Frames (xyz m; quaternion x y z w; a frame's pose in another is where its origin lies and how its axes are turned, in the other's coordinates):
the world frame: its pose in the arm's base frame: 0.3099 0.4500 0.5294 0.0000 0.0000 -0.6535 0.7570
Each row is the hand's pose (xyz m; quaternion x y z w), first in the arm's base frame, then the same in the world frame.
Working: the arm's base frame: its pose in the world frame: 0.3999 -0.3723 -0.5294 0.0000 0.0000 0.6535 0.7570

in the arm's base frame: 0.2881 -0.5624 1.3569 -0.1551 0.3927 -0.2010 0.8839
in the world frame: 0.9984 -0.1693 0.8275 -0.3740 0.1959 0.4255 0.8004
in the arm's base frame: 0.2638 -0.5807 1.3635 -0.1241 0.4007 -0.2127 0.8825
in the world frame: 1.0129 -0.1961 0.8341 -0.3558 0.2222 0.4157 0.8070
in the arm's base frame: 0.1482 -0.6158 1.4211 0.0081 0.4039 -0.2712 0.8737
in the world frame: 1.0308 -0.3155 0.8917 -0.2578 0.3110 0.3656 0.8385
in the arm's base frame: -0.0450 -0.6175 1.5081 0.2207 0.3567 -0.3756 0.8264
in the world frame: 1.0043 -0.5069 0.9787 -0.0660 0.4142 0.2557 0.8710
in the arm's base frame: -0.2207 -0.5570 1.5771 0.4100 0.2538 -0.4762 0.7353
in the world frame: 0.9188 -0.6719 1.0477 0.1445 0.4600 0.1200 0.8678
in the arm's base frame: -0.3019 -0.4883 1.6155 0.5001 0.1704 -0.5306 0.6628
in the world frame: 0.8389 -0.7422 1.0861 0.2672 0.4558 0.0315 0.8484
